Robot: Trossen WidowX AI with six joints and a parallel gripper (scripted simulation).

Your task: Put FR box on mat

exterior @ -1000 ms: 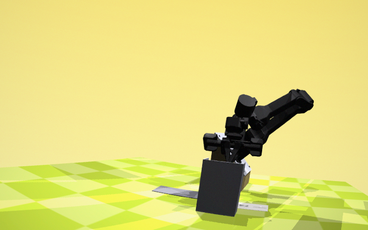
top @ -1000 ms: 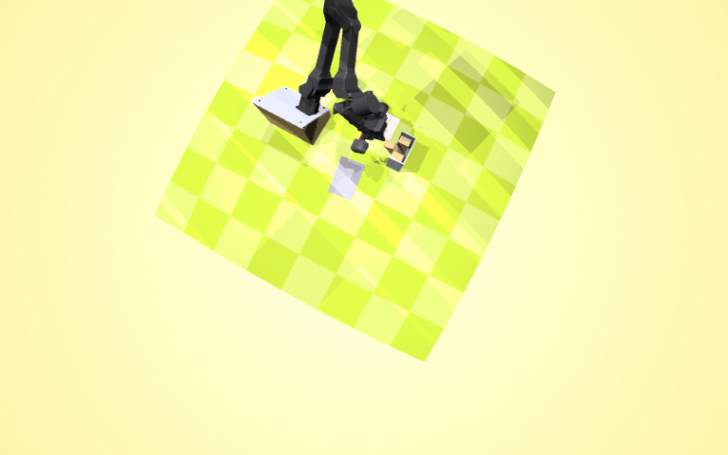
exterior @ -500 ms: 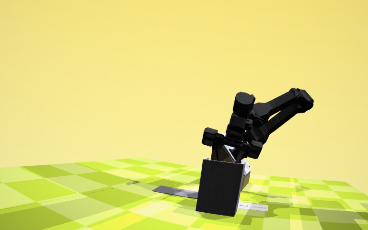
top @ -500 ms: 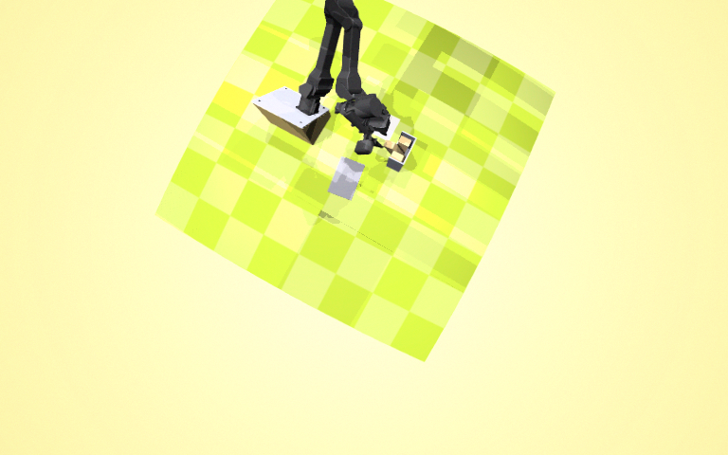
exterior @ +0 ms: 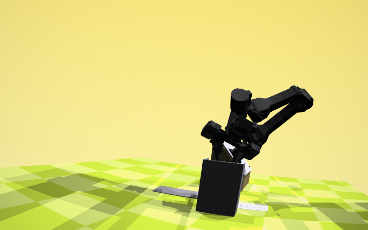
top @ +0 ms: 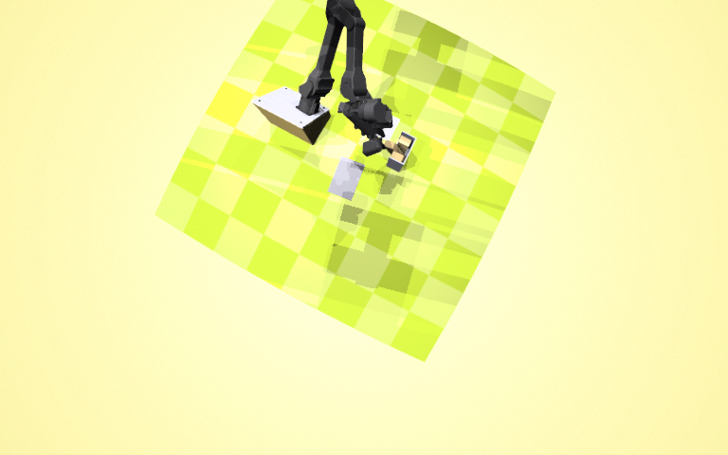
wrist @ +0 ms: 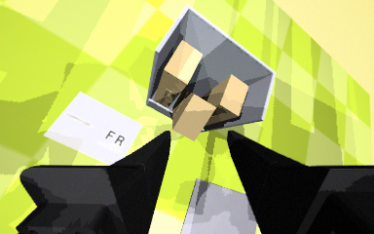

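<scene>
Now: gripper tip 130 mm above the thin white slab, 90 mm to the right of it and 50 mm past it. The rest, counted from my gripper tip: grey mat: 170 mm to the right, 130 mm below, 50 mm behind.
</scene>
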